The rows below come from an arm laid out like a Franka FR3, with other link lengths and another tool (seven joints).
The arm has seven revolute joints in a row. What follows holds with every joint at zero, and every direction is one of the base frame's. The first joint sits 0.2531 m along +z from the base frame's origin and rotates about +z. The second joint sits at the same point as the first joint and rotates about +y. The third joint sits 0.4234 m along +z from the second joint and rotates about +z. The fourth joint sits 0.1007 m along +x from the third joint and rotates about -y. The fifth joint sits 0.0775 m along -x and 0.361 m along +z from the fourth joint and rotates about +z. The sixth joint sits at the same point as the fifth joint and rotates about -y. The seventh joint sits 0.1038 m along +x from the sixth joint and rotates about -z. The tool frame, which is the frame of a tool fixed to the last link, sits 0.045 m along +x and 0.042 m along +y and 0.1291 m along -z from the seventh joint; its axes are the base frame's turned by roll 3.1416, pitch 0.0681 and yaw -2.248 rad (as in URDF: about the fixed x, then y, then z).
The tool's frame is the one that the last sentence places.
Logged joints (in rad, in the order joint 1, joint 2, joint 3, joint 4, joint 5, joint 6, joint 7), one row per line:
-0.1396, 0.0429, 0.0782, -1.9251, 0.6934, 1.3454, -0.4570
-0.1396, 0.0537, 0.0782, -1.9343, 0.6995, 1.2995, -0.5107
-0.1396, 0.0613, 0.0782, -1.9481, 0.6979, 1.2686, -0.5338
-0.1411, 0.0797, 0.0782, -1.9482, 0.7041, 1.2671, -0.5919
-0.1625, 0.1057, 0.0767, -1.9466, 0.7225, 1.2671, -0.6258
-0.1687, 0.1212, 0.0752, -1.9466, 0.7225, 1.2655, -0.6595
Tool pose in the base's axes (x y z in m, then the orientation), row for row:
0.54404, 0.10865, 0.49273, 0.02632, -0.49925, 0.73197, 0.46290
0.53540, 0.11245, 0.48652, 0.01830, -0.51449, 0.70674, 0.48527
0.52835, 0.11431, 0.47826, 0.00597, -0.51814, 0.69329, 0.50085
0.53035, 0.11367, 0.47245, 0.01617, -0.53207, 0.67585, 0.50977
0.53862, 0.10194, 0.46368, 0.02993, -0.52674, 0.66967, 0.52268
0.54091, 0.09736, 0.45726, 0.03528, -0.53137, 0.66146, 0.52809
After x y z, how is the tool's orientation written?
As a quaternion, w x y z.
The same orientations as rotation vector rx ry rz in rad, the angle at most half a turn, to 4 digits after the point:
-1.5427, 2.2618, 1.4304
-1.5978, 2.1948, 1.5070
-1.6216, 2.1698, 1.5675
-1.6546, 2.1017, 1.5852
-1.6240, 2.0647, 1.6115
-1.6329, 2.0326, 1.6228

